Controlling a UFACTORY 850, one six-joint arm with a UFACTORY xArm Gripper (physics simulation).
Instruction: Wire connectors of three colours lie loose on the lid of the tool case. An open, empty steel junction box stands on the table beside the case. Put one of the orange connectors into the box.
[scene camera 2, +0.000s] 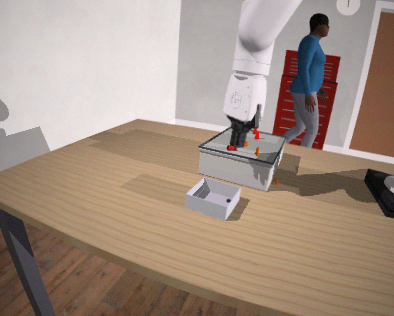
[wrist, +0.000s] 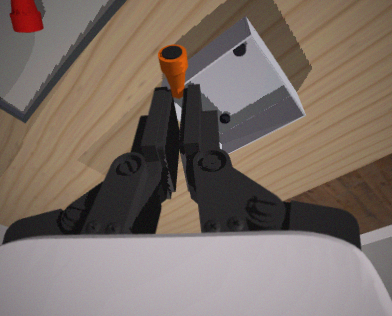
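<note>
My gripper (scene camera 2: 240, 145) (wrist: 182, 111) is shut on an orange connector (scene camera 2: 246, 144) (wrist: 173, 67), its wide hollow end pointing away from the fingertips. In the wrist view they show in front of the near wall of the open grey junction box (scene camera 2: 205, 205) (wrist: 215, 52); the height above it cannot be told. The box is upright and empty. In the scene view the fingers show against the lid of the tool case (scene camera 2: 230, 168) (wrist: 60, 50). Another orange connector (scene camera 2: 257, 151) stands on the lid; one more orange connector (scene camera 2: 276, 181) is on the table beside the case.
A red connector (scene camera 2: 231, 148) lies near the lid's front left edge, and another red connector (scene camera 2: 256, 135) is farther back. A red connector (wrist: 26, 17) also shows in the wrist view. A black object (scene camera 2: 380, 192) is at the table's right. A person (scene camera 2: 311, 65) is behind the table.
</note>
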